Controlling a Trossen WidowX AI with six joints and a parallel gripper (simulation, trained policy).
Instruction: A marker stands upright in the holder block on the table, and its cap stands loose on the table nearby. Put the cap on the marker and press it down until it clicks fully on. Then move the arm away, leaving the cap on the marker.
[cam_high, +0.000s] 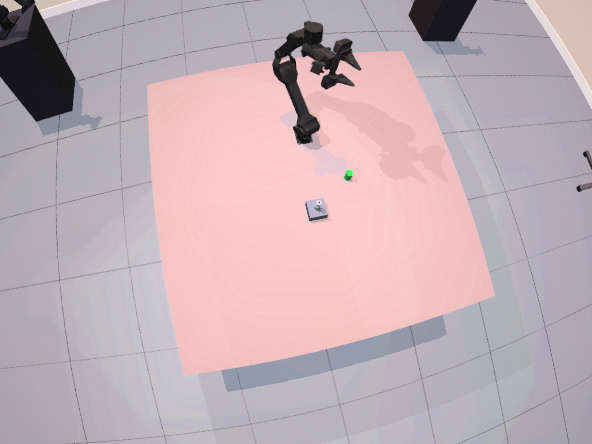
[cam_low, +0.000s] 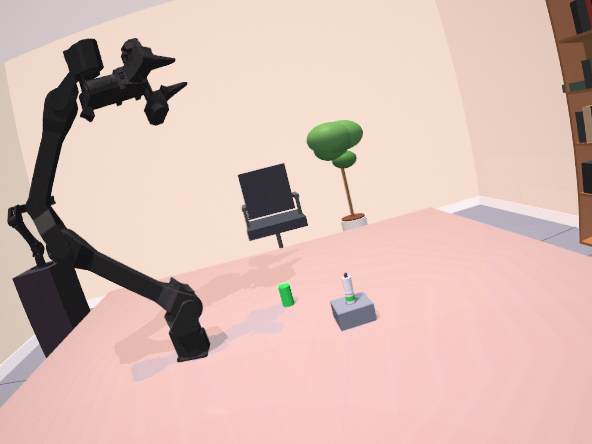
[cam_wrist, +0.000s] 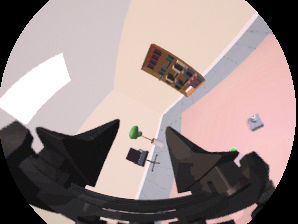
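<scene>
My gripper tip is now 530 mm above the green cap, 100 mm short of it and 40 mm to the right of it. The rest, counted from my gripper tip: grey holder block (540 mm below, 210 mm ahead, 120 mm to the right).
</scene>
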